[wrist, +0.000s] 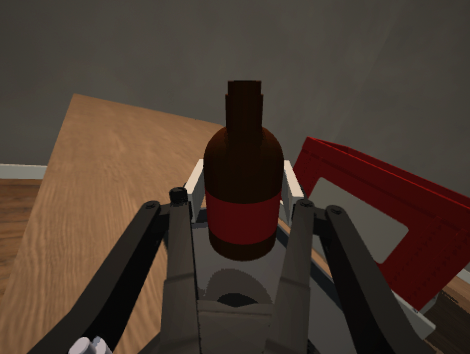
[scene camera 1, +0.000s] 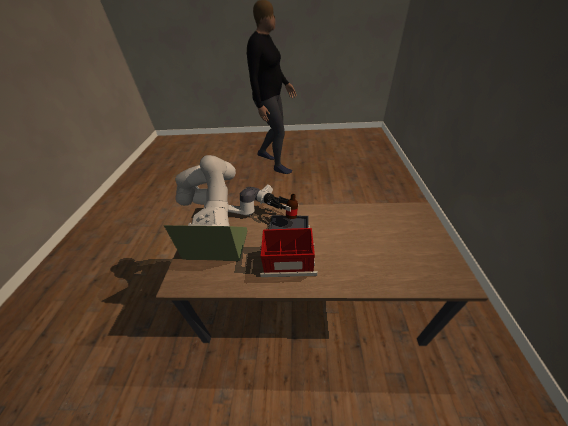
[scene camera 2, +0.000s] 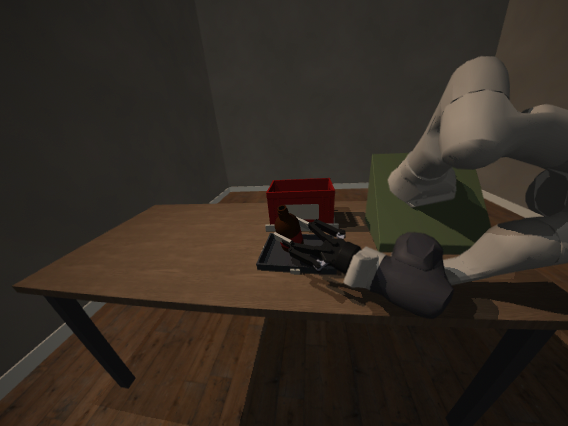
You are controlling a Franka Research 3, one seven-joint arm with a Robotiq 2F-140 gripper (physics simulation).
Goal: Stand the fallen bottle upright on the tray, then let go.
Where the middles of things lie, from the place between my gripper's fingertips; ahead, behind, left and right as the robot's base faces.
Scene:
The brown bottle [scene camera 2: 286, 224] lies 10 mm to the left of my hand and 10 mm behind it.

